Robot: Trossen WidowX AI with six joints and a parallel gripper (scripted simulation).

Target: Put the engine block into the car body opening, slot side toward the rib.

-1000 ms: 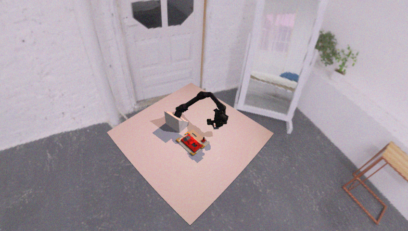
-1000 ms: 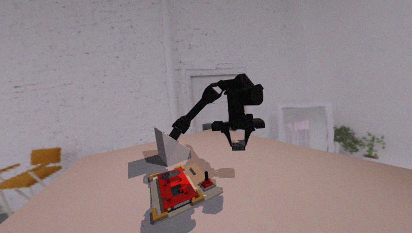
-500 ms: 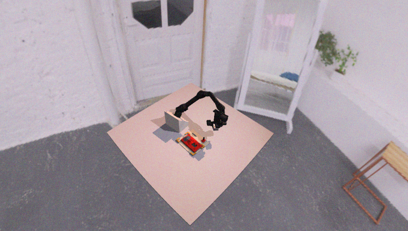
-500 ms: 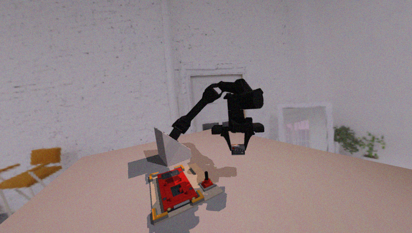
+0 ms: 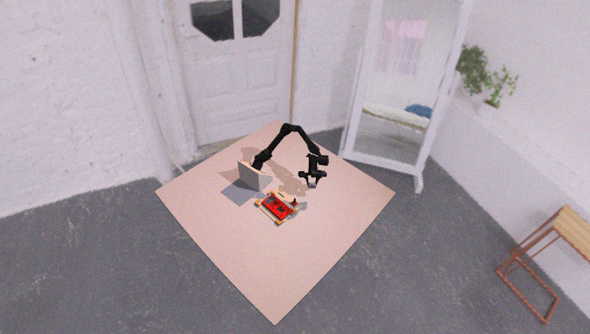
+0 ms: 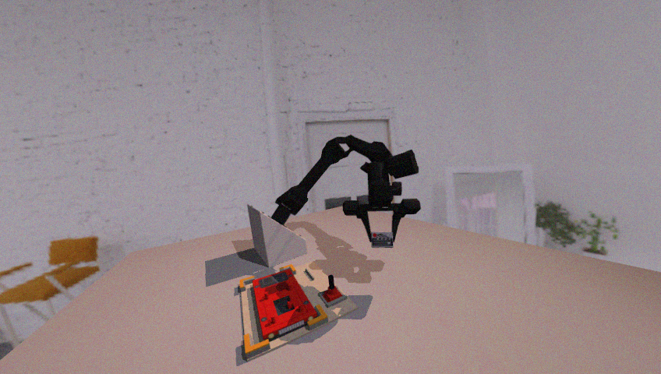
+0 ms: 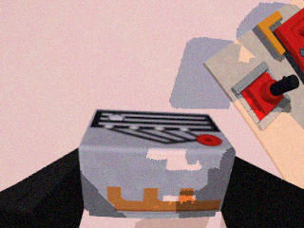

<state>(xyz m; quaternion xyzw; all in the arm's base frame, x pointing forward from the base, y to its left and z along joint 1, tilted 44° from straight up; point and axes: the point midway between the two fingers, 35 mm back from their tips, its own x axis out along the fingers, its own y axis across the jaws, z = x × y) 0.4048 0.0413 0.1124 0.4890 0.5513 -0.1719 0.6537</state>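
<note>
Right now my gripper tip is right at the engine block. The rest, counted from my gripper tip: black peg 120 mm to the right, 80 mm below, 50 mm behind.
</note>
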